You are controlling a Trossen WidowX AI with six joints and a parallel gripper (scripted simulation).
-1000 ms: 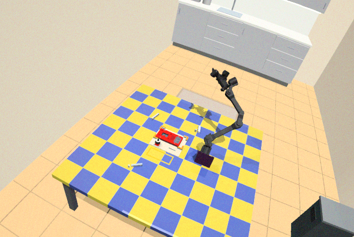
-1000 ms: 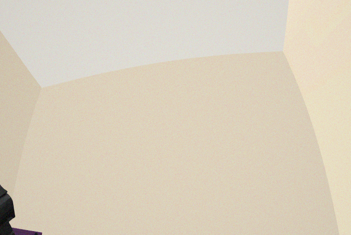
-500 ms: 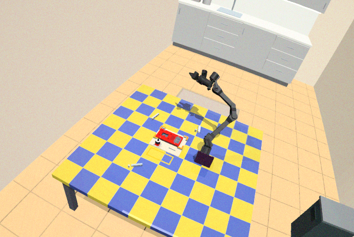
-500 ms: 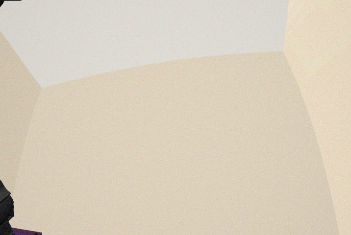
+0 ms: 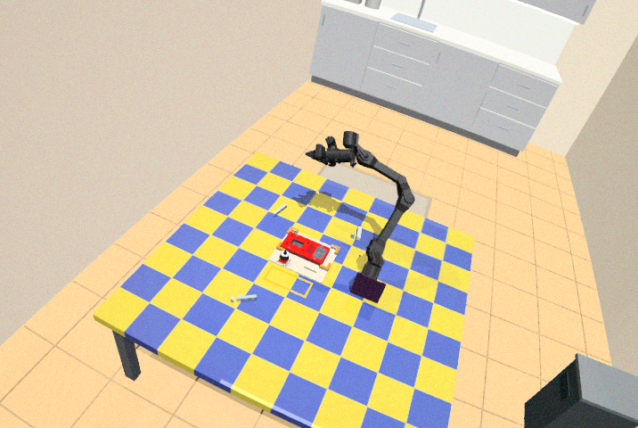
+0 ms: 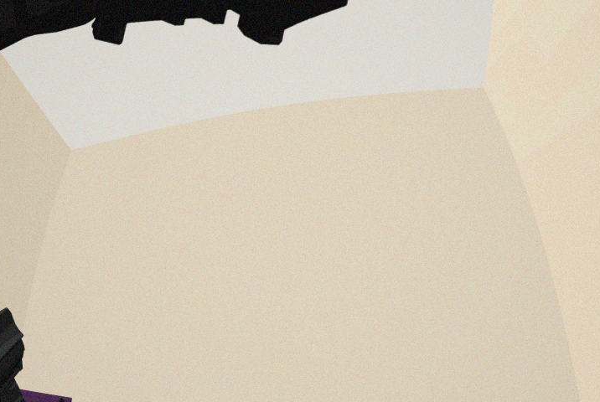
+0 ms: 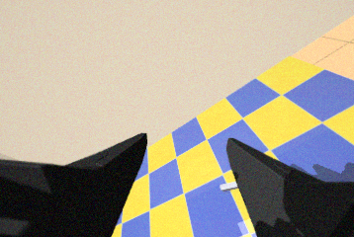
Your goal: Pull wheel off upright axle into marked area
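Right now my gripper tip is 11 cm past the silver hub, 30 cm to the right of it and 31 cm above it.
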